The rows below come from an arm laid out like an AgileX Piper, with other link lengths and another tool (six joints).
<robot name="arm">
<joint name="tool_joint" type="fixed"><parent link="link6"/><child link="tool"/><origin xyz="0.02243 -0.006 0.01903" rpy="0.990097 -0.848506 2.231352"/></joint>
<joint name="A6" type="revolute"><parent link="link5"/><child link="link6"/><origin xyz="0.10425 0 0.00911"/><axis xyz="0.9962 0 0.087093"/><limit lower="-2.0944" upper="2.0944"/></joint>
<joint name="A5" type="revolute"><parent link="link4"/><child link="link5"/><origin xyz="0 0 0"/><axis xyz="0 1 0"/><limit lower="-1.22" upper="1.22"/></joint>
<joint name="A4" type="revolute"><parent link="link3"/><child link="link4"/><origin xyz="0.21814 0 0.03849"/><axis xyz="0.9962 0 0.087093"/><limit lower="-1.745" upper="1.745"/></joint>
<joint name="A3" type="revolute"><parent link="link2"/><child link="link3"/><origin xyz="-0.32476 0 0.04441"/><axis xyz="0 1 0"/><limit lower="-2.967" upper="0"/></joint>
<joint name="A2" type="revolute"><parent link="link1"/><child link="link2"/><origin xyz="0 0 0"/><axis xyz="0 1 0"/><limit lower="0" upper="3.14"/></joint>
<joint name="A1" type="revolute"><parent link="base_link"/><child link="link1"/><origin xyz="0 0 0.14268"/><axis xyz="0 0 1"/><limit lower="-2.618" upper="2.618"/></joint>
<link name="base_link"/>
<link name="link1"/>
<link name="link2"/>
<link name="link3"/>
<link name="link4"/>
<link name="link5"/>
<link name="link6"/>
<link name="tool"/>
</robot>
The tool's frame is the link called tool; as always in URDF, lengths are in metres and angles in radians.
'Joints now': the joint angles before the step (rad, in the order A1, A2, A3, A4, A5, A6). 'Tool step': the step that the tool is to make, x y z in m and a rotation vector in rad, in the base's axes. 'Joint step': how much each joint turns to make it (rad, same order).
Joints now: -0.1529, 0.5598, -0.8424, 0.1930, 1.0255, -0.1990
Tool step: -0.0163, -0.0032, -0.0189, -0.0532, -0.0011, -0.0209
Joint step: -0.0001, -0.0792, 0.0723, -0.0563, -0.0024, -0.0002
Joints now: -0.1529, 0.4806, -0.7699, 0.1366, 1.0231, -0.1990
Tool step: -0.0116, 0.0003, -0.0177, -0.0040, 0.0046, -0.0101
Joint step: 0.0004, -0.0629, 0.0630, -0.0134, 0.0027, 0.0100
